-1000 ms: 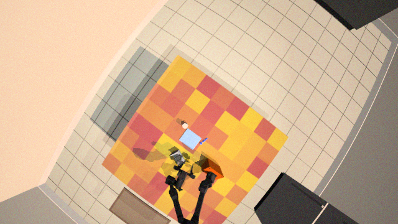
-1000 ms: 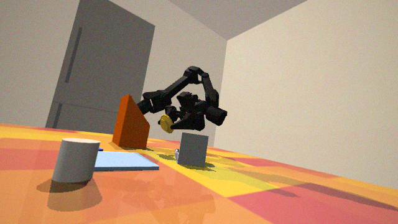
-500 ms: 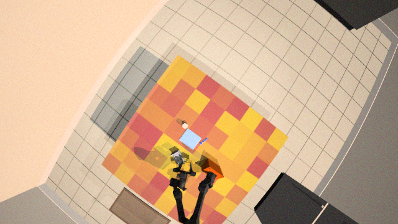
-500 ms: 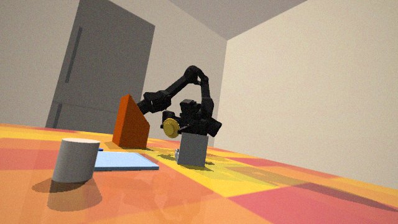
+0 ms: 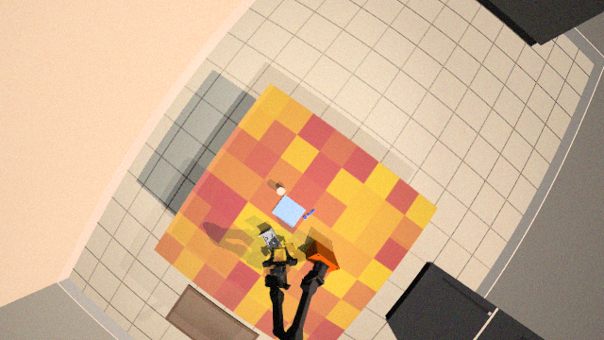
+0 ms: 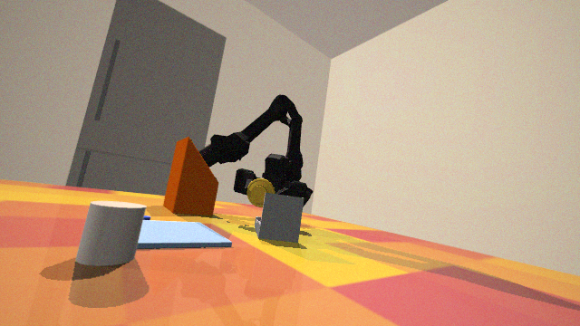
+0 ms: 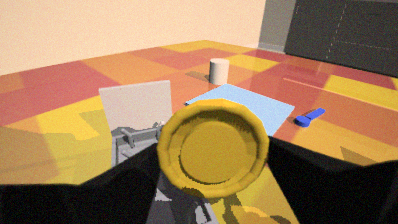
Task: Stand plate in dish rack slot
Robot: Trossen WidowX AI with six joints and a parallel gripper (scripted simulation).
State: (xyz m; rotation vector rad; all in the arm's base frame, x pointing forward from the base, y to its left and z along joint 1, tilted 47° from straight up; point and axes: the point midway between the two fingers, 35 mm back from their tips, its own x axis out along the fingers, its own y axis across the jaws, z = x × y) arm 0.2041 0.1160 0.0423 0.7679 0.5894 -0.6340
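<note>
The dish rack is 5 cm ahead of my gripper tip, 2 cm to the left of it and 5 cm below it. Round my gripper tip: yellow plate (1 cm behind, 1 cm to the left); then light blue mat (7 cm ahead, 18 cm to the right, 7 cm below); then blue spoon (3 cm behind, 23 cm to the right, 7 cm below).
</note>
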